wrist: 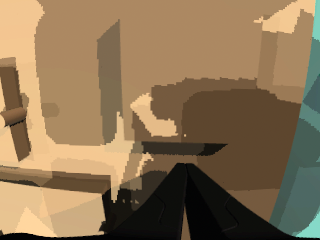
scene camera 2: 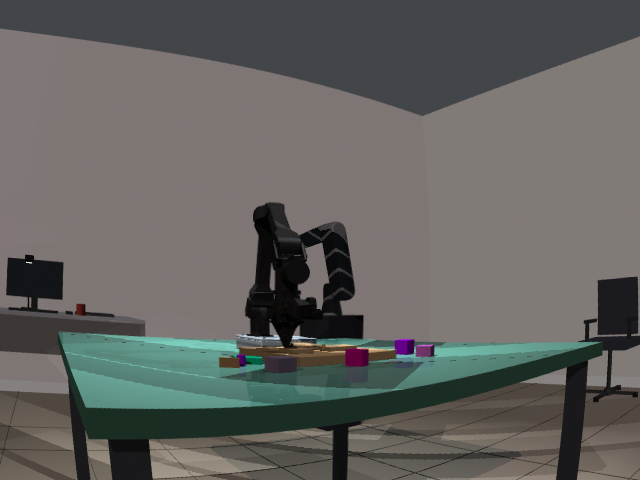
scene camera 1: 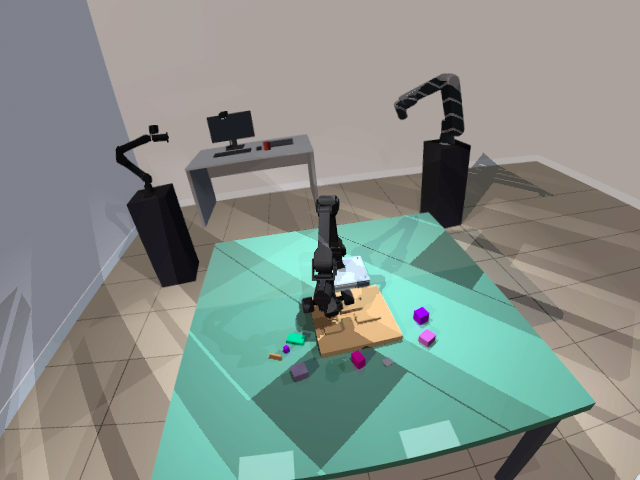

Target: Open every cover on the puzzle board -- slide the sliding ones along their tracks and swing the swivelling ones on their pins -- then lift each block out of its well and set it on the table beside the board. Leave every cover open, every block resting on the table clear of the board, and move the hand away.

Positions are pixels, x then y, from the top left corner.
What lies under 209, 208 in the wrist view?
My gripper.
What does my gripper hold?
Nothing.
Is my gripper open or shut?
Shut.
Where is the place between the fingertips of my gripper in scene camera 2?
286, 347
